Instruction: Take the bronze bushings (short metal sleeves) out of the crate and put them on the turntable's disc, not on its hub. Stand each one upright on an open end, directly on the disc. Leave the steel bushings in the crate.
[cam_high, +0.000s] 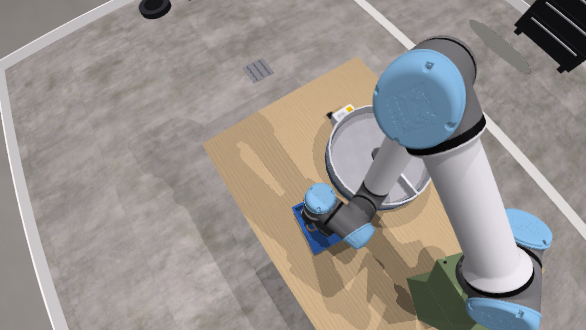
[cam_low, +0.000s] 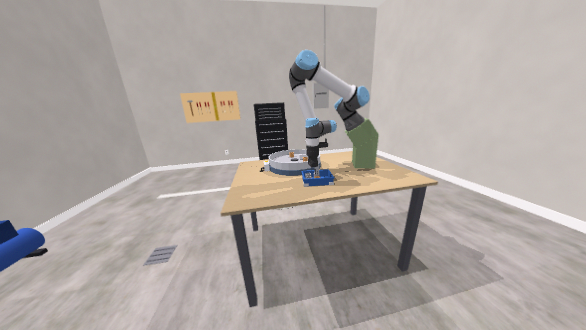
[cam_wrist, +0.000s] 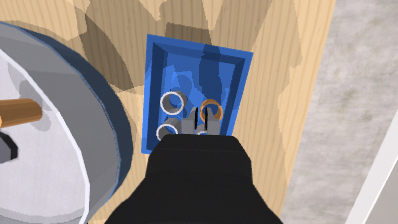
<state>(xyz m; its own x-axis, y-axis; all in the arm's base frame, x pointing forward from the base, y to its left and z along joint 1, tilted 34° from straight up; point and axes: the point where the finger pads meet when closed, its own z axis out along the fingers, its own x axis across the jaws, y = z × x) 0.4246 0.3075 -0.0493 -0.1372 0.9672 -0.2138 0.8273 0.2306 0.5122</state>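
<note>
My gripper is now 2 cm to the left of the blue crate and 5 cm above it. Round my hand: grey turntable disc 13 cm ahead, 35 cm to the right, 2 cm below.
</note>
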